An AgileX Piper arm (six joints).
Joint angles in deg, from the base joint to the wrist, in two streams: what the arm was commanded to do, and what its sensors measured. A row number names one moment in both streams.
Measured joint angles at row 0: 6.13, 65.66, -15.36, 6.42, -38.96, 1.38
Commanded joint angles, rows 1 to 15: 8.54, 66.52, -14.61, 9.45, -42.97, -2.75; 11.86, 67.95, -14.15, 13.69, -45.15, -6.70; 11.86, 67.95, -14.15, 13.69, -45.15, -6.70; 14.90, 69.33, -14.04, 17.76, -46.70, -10.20; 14.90, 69.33, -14.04, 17.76, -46.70, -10.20; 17.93, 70.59, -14.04, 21.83, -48.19, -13.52; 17.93, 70.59, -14.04, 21.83, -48.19, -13.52; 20.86, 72.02, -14.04, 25.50, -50.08, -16.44; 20.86, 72.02, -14.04, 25.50, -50.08, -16.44; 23.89, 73.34, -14.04, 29.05, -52.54, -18.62; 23.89, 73.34, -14.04, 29.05, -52.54, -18.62; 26.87, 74.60, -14.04, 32.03, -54.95, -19.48; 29.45, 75.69, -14.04, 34.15, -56.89, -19.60; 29.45, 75.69, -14.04, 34.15, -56.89, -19.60; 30.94, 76.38, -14.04, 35.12, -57.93, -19.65
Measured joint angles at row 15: 27.73, 75.06, -13.98, 31.91, -54.14, -18.28
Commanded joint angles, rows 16 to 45: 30.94, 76.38, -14.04, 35.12, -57.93, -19.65; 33.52, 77.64, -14.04, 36.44, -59.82, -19.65; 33.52, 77.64, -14.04, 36.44, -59.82, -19.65; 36.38, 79.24, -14.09, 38.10, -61.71, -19.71; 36.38, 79.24, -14.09, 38.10, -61.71, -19.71; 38.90, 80.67, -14.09, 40.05, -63.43, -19.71; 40.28, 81.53, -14.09, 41.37, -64.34, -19.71; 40.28, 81.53, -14.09, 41.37, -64.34, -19.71; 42.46, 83.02, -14.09, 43.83, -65.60, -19.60; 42.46, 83.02, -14.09, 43.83, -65.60, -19.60; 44.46, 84.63, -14.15, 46.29, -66.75, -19.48; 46.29, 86.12, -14.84, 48.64, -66.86, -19.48; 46.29, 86.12, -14.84, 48.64, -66.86, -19.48; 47.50, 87.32, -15.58, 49.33, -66.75, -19.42; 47.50, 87.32, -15.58, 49.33, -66.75, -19.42; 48.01, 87.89, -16.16, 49.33, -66.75, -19.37; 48.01, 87.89, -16.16, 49.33, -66.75, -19.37; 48.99, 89.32, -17.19, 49.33, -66.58, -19.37; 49.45, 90.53, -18.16, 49.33, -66.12, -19.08; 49.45, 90.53, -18.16, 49.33, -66.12, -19.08; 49.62, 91.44, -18.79, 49.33, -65.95, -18.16; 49.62, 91.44, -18.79, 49.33, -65.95, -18.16; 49.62, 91.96, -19.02, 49.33, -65.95, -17.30; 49.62, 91.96, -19.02, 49.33, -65.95, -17.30; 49.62, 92.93, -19.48, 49.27, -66.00, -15.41; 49.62, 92.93, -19.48, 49.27, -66.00, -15.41; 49.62, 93.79, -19.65, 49.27, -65.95, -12.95; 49.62, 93.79, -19.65, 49.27, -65.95, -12.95; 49.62, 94.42, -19.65, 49.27, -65.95, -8.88; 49.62, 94.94, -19.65, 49.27, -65.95, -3.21
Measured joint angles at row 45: 49.45, 94.37, -19.02, 49.33, -65.95, -10.54
